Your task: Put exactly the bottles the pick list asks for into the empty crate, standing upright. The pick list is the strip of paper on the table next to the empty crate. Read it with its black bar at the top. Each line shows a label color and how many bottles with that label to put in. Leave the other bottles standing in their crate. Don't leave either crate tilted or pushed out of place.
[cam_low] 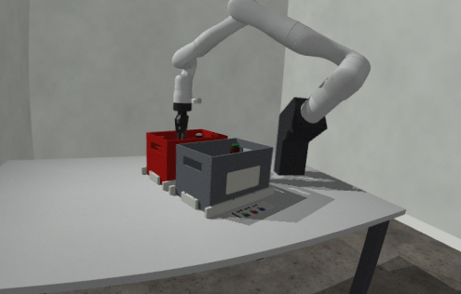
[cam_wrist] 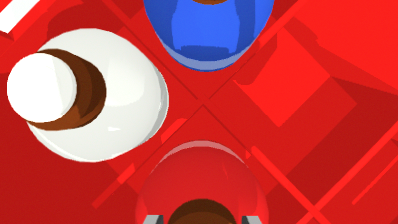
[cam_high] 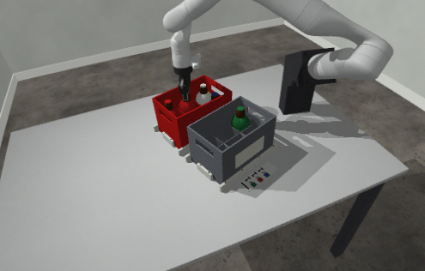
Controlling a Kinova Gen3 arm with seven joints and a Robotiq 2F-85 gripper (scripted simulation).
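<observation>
Now: the red crate 70 mm below my hand, 40 mm to the left of it and 10 mm behind it. Also, from my hand: blue-label bottle 110 mm behind, 70 mm below, 60 mm to the left; white-label bottle 80 mm behind, 70 mm below, 30 mm to the right; green-label bottle 190 mm to the left, 160 mm behind, 70 mm below.
</observation>
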